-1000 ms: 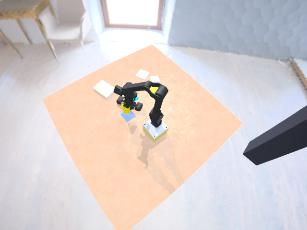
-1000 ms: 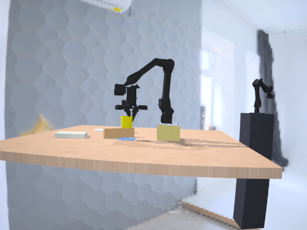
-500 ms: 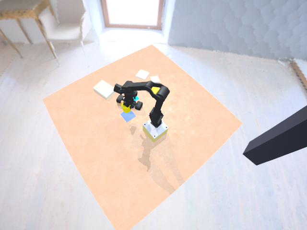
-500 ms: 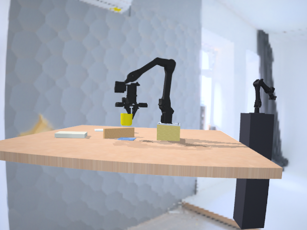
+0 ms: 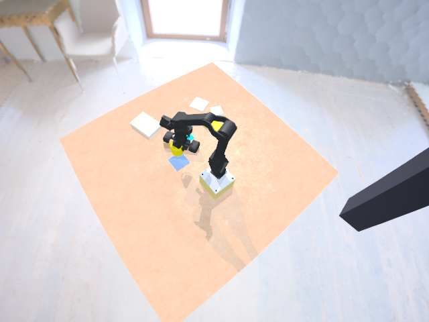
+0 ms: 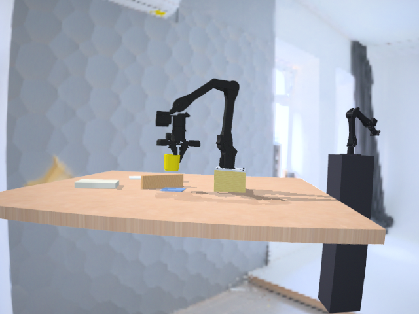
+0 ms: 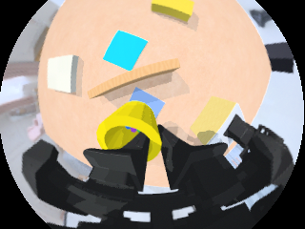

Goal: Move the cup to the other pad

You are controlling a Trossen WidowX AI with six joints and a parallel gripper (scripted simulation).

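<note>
My gripper tip is 13 cm short of the cyan pad, 13 cm above it and 12 cm to the left of it. The rest, counted from my gripper tip: wooden bar: 10 cm below, 7 cm ahead, 5 cm to the right; then yellow cup: 2 cm ahead, 1 cm to the left; then pale blue pad: 13 cm below, 2 cm to the left, 2 cm ahead.
</note>
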